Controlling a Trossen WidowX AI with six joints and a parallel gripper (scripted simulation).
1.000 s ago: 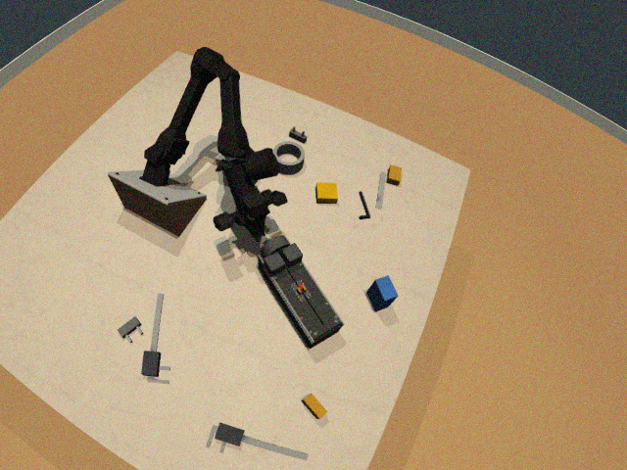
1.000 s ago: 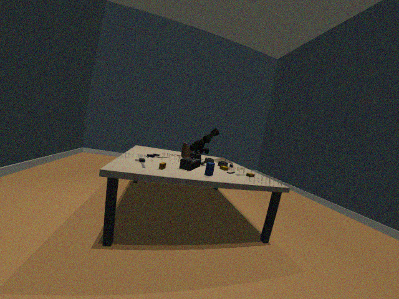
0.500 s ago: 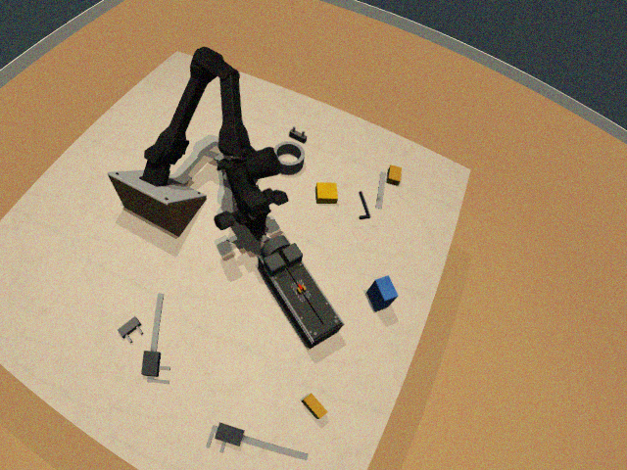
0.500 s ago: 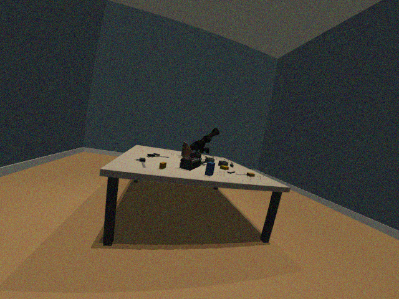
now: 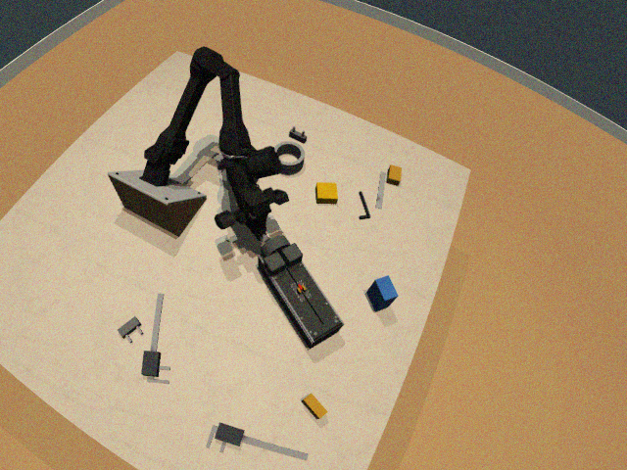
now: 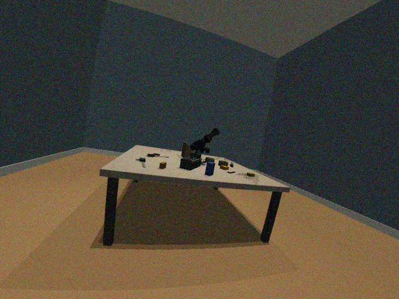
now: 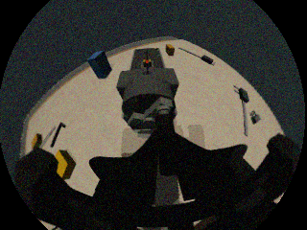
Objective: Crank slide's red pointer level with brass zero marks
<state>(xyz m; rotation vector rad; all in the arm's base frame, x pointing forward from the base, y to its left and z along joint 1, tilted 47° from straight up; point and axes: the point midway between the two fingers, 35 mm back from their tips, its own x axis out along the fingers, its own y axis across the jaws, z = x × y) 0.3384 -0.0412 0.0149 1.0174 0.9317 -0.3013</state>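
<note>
Now: gripper tip 30 mm below the crank handle, 10 mm to the right of it and 10 mm past it. The rest, counted from my gripper tip: yellow block (260 mm to the left, 90 mm ahead, 70 mm below); then red pointer (140 mm ahead, 80 mm to the right); then blue cube (340 mm ahead, 40 mm below).
</note>
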